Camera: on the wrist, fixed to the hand. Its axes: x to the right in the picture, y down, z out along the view.
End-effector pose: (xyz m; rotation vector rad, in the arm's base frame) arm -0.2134 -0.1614 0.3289 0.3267 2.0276 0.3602
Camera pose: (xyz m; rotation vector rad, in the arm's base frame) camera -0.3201 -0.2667 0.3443 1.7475 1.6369 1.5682
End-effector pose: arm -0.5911 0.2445 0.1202 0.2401 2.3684 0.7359
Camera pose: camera -0.6580 0.1108 0.1390 -1.8123 -1.7810 -1.5049
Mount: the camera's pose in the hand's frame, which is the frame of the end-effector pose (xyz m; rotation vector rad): -0.0036 -0.0990 -0.1136 -0.1894 0.3369 1.5182
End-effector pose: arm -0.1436 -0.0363 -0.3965 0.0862 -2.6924 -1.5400
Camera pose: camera -0.1302 -0.1838 -0.4243 -1.2159 -1.4312 -0.9928
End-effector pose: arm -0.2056 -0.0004 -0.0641 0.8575 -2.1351 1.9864
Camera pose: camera -0.1905 0.1091 0.0384 1.0283 1.9782 -1.2877
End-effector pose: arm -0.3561 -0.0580 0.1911 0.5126 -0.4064 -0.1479
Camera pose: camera -0.3161 -0.0919 0.0498 -0.0600 -0.3552 1.3347
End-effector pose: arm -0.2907 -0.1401 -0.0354 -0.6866 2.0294 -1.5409
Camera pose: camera -0.3531 -0.0794 0.0876 0.9872 1.9628 -0.5129
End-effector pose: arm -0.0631 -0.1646 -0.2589 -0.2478 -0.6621 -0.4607
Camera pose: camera -0.0531 -0.2909 -0.3406 -0.7380 0.0255 0.8881
